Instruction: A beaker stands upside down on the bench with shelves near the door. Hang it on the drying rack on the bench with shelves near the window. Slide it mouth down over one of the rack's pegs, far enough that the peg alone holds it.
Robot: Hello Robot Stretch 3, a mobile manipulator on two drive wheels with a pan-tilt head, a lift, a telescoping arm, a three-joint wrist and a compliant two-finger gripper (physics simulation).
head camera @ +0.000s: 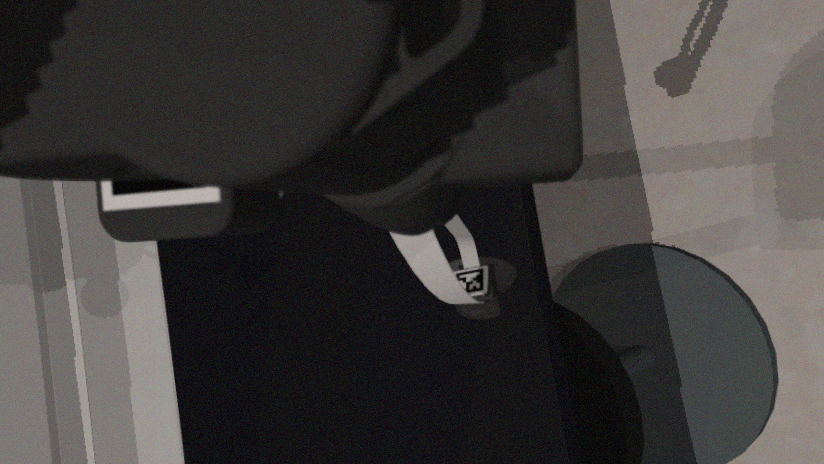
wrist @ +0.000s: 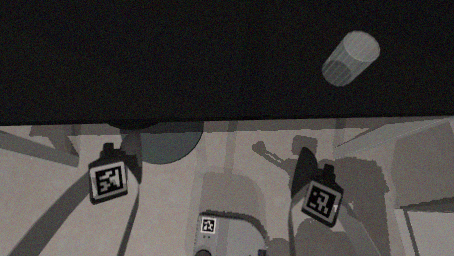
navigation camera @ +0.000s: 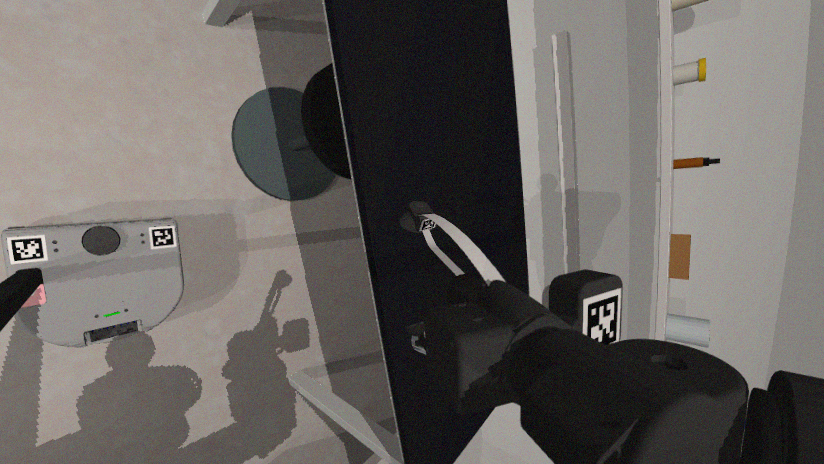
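Where they show: gripper, fingertip midpoint: (wrist: 219,156) (navigation camera: 415,271); robot's base, origin of the base link: (wrist: 205,251) (navigation camera: 101,239).
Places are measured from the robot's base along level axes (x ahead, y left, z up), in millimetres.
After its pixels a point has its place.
Note:
The clear beaker (wrist: 351,58) {x -240, y -504, z 848 mm} stands on the black bench top (wrist: 165,60) {x 124, y -511, z 762 mm} (navigation camera: 438,103) {x 311, y -631, z 763 mm} (head camera: 345,374) {x 204, y -666, z 763 mm}, to the upper right in the wrist view. In the navigation view a sliver of the beaker (navigation camera: 418,344) shows beside the dark gripper body, which hides the rest. It does not show in the head view, where the arm and wrist cover the top. My gripper (wrist: 219,156) {x -19, y -267, z 994 mm} (navigation camera: 416,215) (head camera: 485,295) is open and empty, its fingers wide apart over the bench. The beaker is off to one side of the fingers, not between them. The drying rack does not show.
A stool with a round grey-green base (head camera: 715,345) {x 283, y -475, z 30 mm} (navigation camera: 265,144) {x 313, y -496, z 30 mm} (wrist: 167,147) {x 266, y -475, z 31 mm} stands at the bench's front edge. A shelf (navigation camera: 664,201) {x 48, y -847, z 1209 mm} behind the bench holds a yellow-capped bottle (navigation camera: 687,71) {x 345, y -948, z 1246 mm}, an orange pen-like item (navigation camera: 689,163) {x 139, y -1022, z 1253 mm}, a brown block (navigation camera: 679,256) {x -90, y -965, z 1239 mm} and a clear cylinder (navigation camera: 687,330) {x -287, y -1001, z 1265 mm}. My base (navigation camera: 98,282) {x -102, y 17, z 160 mm} is on the floor.

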